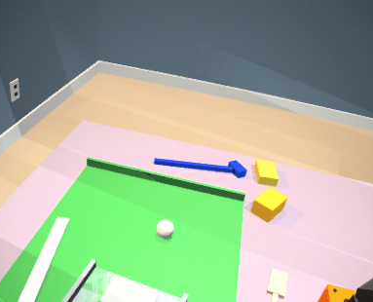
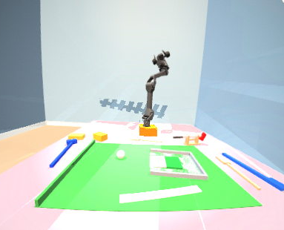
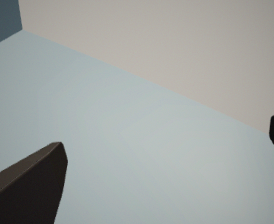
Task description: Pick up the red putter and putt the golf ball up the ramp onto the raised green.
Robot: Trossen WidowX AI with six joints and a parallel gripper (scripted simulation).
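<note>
Now: gripper tip 460 mm short of the wooden rack, 210 mm to the right of it and 770 mm above it. Round my gripper tip: dark green wall (690 mm ahead, 520 mm to the right, 790 mm below); then white golf ball (650 mm ahead, 310 mm to the right, 790 mm below); then blue putter (590 mm ahead, 640 mm to the right, 800 mm below).
</note>
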